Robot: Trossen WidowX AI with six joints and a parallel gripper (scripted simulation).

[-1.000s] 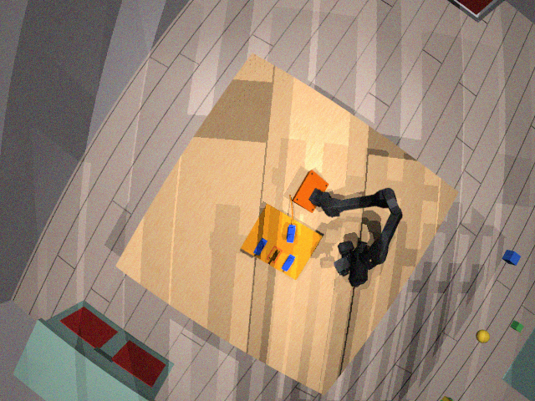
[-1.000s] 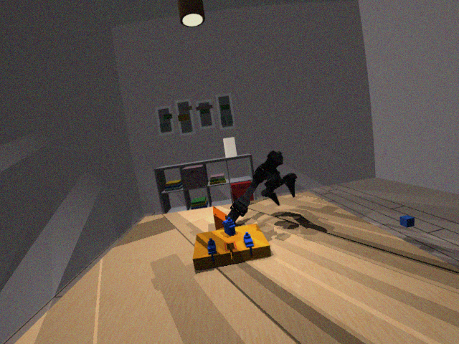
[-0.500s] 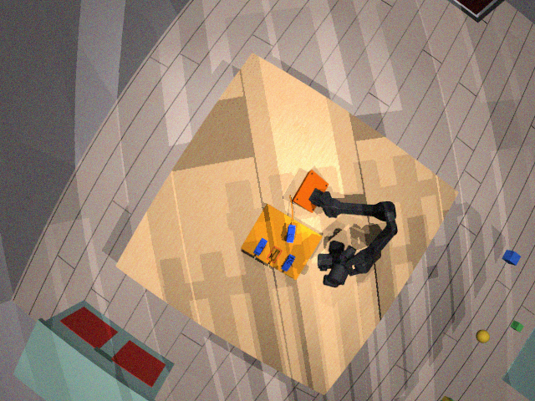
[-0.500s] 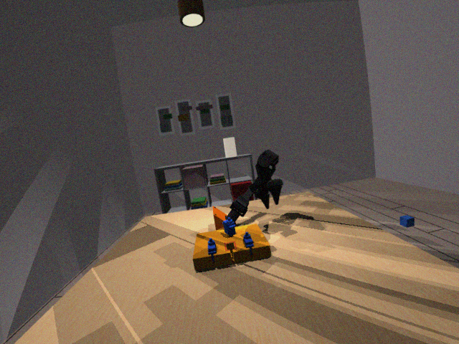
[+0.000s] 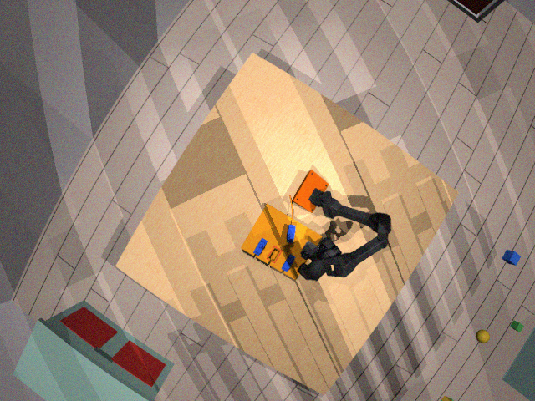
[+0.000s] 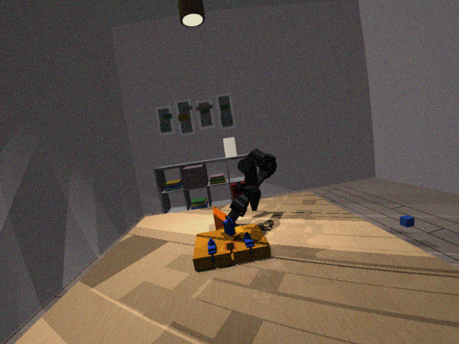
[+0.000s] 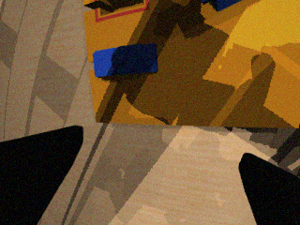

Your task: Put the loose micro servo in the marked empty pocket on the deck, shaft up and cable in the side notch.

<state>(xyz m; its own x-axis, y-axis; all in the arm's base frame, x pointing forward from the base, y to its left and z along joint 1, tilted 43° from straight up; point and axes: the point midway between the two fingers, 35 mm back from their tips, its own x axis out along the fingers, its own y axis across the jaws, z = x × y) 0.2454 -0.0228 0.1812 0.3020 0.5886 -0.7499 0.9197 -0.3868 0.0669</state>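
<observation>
My gripper tip is 30 mm past the orange robot deck, 130 mm to the left of it and 130 mm above it.
</observation>
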